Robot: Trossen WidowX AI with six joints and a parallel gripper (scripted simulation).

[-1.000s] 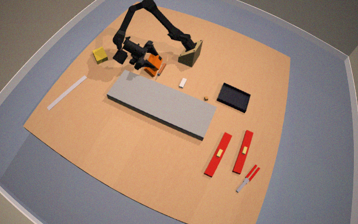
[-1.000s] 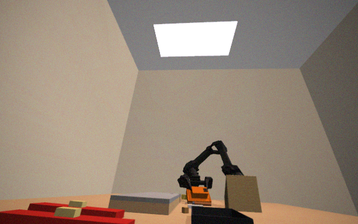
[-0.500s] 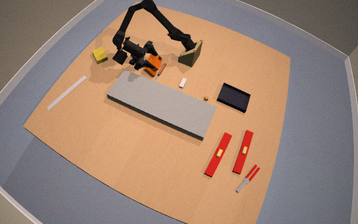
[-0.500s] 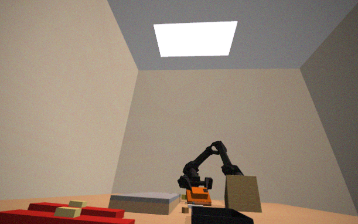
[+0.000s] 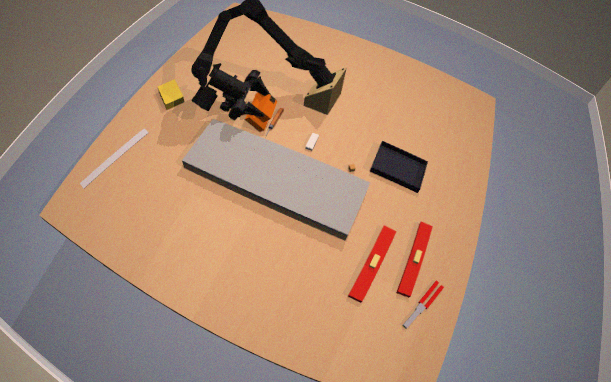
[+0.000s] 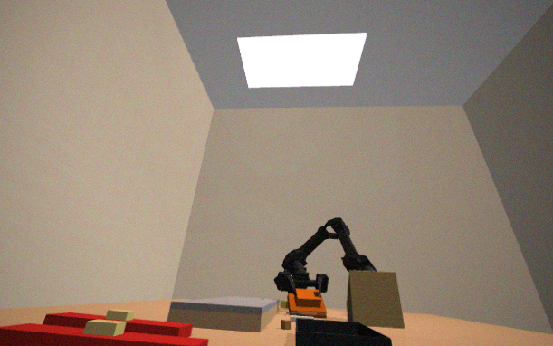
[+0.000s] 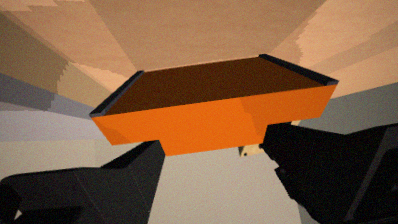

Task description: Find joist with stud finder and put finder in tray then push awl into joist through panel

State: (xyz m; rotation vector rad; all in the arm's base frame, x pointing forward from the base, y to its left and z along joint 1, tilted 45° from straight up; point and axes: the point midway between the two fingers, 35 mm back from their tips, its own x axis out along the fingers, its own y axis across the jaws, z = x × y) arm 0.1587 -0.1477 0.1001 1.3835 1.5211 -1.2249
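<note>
Right now the orange stud finder is 10 mm behind my gripper tip and 10 mm below it. Round my gripper tip: white block 40 mm ahead, 160 mm to the left, 60 mm below; then square indicator 30 mm behind, 10 mm to the left; then awl 20 mm ahead, 30 mm to the left, 50 mm below.
</note>
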